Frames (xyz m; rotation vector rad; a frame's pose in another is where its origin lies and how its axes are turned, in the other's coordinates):
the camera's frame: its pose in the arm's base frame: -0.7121 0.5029 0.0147 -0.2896 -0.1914 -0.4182
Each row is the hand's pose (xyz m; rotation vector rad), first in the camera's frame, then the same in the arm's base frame.
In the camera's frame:
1: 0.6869 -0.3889 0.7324 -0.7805 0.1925 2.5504
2: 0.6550 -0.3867 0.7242 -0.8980 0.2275 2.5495
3: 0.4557 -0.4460 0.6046 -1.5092 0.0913 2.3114
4: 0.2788 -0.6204 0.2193 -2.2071 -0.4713 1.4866
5: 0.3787 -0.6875 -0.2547 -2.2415 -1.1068 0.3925
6: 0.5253 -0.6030 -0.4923 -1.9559 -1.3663 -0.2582
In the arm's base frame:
1: -0.3515 0.1387 0.9617 -0.9697 0.6047 2.0652
2: -0.3781 0.1499 0.9458 -1.0638 0.6636 2.0619
3: -0.5673 0.1344 0.7992 -1.6505 0.6491 1.8718
4: -0.7527 -0.0736 0.4351 -2.4862 0.1598 1.1834
5: -0.6333 -0.3184 0.0289 -2.7338 -0.6703 0.1719
6: -0.4367 -0.3737 -0.1793 -2.5113 -1.1449 -0.4756

